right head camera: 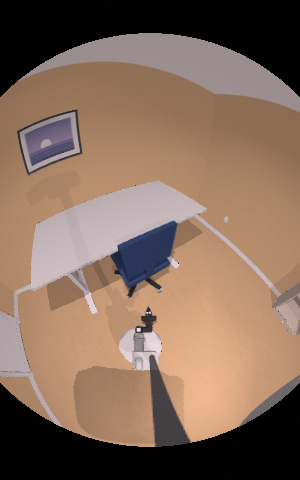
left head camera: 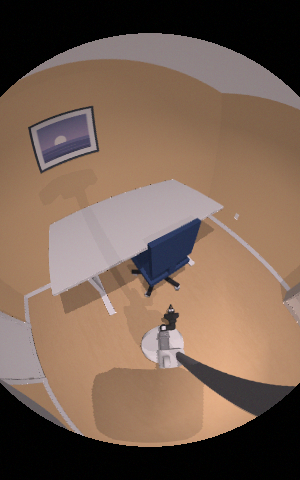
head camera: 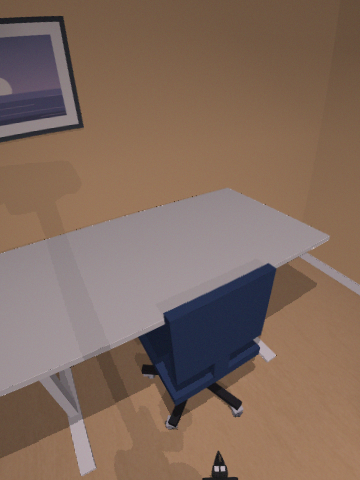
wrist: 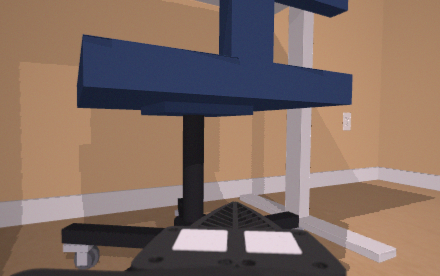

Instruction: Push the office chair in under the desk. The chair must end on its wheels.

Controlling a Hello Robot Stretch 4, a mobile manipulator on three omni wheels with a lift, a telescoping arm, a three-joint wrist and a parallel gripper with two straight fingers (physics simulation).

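Places are measured from the robot's base along level axes (x ahead, y left, z up), in millimetres.
Pixels of known places: gripper, fingertip midpoint: point(right head camera: 147, 305) point(left head camera: 169, 303) point(head camera: 218, 451) point(wrist: 234, 222).
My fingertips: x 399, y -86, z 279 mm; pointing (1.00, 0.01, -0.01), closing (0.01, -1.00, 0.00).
Behind a point stands the place of what it marks.
The blue office chair point(head camera: 220, 330) {x 659, y -91, z 774 mm} point(left head camera: 172, 252) {x 655, y -85, z 762 mm} point(right head camera: 147, 255) {x 659, y -90, z 750 mm} point(wrist: 210, 80) {x 634, y -50, z 403 mm} stands upright on its wheels at the front edge of the white desk point(head camera: 165, 250) {x 965, y 119, z 922 mm} point(left head camera: 125, 220) {x 852, y 254, z 922 mm} point(right head camera: 105, 225) {x 806, y 217, z 922 mm}. Its seat front is under the desk top; its backrest is outside, close to the edge, facing the robot. In the wrist view the black column and wheeled base show below the seat. My gripper point(head camera: 218, 454) {x 399, y -86, z 279 mm} point(left head camera: 170, 306) {x 399, y -86, z 279 mm} point(right head camera: 148, 309) {x 399, y -86, z 279 mm} point(wrist: 234, 222) {x 399, y -86, z 279 mm} is shut and empty. It is low, behind the chair and apart from it. Part of the seat is hidden under the desk top.
White desk legs point(head camera: 80, 440) point(left head camera: 106, 297) point(right head camera: 90, 300) point(wrist: 298, 150) {x 1261, y -322, z 249 mm} stand left and right of the chair, with feet reaching out along the floor. A wall with a framed picture point(head camera: 35, 80) {x 1194, y 624, z 1627 mm} point(left head camera: 65, 140) {x 1142, y 713, z 1592 mm} is behind the desk. A pale box-like piece point(right head camera: 290, 312) {x -219, y -2372, z 72 mm} stands at the right.
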